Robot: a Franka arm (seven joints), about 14 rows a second.
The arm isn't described. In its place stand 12 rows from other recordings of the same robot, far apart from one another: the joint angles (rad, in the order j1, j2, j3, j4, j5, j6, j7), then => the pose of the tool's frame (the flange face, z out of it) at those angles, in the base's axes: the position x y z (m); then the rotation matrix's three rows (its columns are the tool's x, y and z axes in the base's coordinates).
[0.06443 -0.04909 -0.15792 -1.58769 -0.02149 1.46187 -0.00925] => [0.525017, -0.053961, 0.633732], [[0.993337, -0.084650, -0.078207], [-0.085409, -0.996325, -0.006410], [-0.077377, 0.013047, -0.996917]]
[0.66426 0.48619 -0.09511 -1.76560 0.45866 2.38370 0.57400] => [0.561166, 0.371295, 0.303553], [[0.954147, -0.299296, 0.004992], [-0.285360, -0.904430, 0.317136], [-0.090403, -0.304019, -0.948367]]
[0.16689 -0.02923 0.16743 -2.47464 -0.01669 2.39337 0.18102] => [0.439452, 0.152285, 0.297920], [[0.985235, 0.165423, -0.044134], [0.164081, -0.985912, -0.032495], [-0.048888, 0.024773, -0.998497]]
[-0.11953 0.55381 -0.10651 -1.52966 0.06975 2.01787 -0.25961] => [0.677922, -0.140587, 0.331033], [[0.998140, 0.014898, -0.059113], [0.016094, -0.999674, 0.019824], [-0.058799, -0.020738, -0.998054]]
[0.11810 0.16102 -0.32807 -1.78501 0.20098 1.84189 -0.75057] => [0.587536, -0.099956, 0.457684], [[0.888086, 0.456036, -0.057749], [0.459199, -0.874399, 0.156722], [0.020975, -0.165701, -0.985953]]
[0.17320 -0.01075 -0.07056 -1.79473 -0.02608 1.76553 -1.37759] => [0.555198, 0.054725, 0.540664], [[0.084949, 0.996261, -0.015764], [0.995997, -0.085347, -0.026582], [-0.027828, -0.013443, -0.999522]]
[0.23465 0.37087 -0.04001 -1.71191 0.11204 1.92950 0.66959] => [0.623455, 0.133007, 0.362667], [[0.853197, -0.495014, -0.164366], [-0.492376, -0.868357, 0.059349], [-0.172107, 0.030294, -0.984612]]
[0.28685 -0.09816 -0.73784 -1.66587 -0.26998 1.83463 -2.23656] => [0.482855, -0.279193, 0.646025], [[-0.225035, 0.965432, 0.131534], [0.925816, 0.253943, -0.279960], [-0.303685, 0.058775, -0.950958]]
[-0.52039 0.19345 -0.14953 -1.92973 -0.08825 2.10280 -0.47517] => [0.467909, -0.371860, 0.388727], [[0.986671, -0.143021, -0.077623], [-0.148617, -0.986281, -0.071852], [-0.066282, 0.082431, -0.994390]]
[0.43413 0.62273 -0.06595 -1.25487 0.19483 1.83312 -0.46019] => [0.667256, 0.286293, 0.394987], [[0.708322, 0.700051, -0.090602], [0.705487, -0.697729, 0.124351], [0.023836, -0.151999, -0.988093]]
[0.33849 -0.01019 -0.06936 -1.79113 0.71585 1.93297 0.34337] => [0.545952, 0.197301, 0.574521], [[0.962090, -0.271206, 0.028813], [-0.225148, -0.730165, 0.645110], [-0.153919, -0.627141, -0.763546]]
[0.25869 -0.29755 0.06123 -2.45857 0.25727 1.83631 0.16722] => [0.375222, 0.145671, 0.386252], [[0.933554, 0.012959, -0.358203], [0.061089, -0.990478, 0.123377], [-0.353193, -0.137062, -0.925456]]
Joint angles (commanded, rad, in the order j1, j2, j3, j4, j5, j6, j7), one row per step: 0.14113, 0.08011, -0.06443, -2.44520, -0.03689, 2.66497, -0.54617; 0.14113, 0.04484, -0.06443, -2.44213, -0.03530, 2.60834, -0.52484; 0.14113, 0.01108, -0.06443, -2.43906, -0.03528, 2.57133, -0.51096; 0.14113, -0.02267, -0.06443, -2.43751, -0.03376, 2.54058, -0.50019; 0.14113, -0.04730, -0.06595, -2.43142, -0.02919, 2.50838, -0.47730; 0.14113, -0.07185, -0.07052, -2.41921, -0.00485, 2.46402, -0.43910; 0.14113, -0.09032, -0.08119, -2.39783, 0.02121, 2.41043, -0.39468; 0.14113, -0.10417, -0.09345, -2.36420, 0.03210, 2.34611, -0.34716; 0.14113, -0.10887, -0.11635, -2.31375, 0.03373, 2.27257, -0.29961; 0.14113, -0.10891, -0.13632, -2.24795, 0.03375, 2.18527, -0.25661
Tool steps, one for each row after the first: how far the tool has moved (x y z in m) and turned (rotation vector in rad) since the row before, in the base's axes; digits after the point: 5 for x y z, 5 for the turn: -0.00267, -0.00044, 0.01300, 0.00297, 0.01814, -0.02385; -0.00143, -0.00023, 0.01422, 0.00284, 0.00016, -0.01467; -0.00184, -0.00027, 0.01418, 0.00404, -0.00440, -0.01252; -0.00093, -0.00100, 0.01142, 0.00675, 0.00168, -0.02822; -0.00045, -0.00252, 0.01281, 0.02242, 0.00917, -0.06026; 0.00119, -0.00512, 0.01301, 0.02535, 0.01618, -0.07216; 0.00317, -0.00567, 0.01535, 0.01520, 0.01915, -0.06506; 0.00651, -0.01107, 0.01783, 0.00857, 0.02063, -0.06899; 0.00782, -0.00996, 0.02177, 0.00590, 0.02347, -0.06004
